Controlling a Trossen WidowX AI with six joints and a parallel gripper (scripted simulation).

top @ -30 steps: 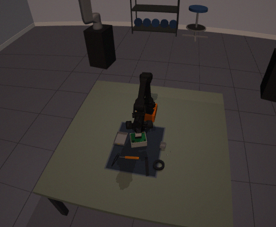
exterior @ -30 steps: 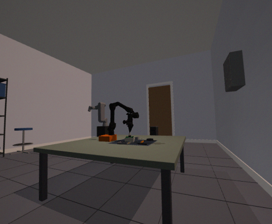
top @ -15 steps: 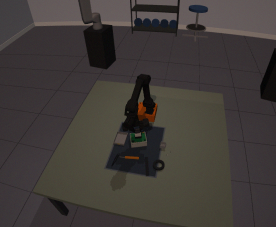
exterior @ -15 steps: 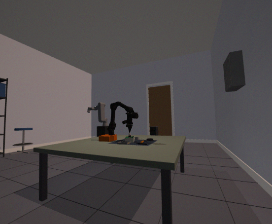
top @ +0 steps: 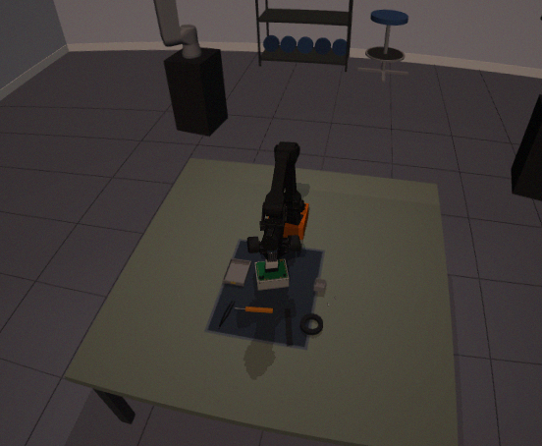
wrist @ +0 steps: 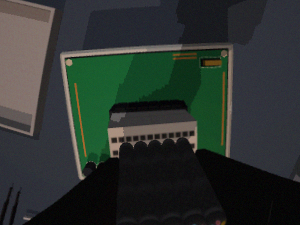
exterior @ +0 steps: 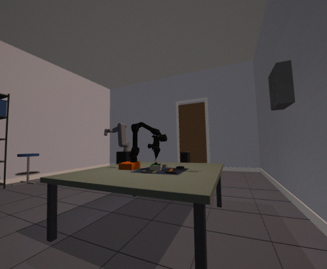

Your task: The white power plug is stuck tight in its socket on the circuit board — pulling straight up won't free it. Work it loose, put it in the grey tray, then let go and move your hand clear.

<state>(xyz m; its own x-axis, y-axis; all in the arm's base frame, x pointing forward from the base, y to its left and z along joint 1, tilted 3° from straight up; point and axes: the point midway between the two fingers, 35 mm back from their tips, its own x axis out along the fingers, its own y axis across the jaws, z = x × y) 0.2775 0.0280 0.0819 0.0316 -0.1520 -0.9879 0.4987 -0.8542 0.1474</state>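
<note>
My gripper tip is now 20 mm above the white power plug. Round my gripper tip: grey tray 140 mm to the right, 110 mm below, 30 mm ahead; dark mat 120 mm below, 50 mm ahead; black bar 180 mm ahead, 140 mm to the left, 110 mm below.
</note>
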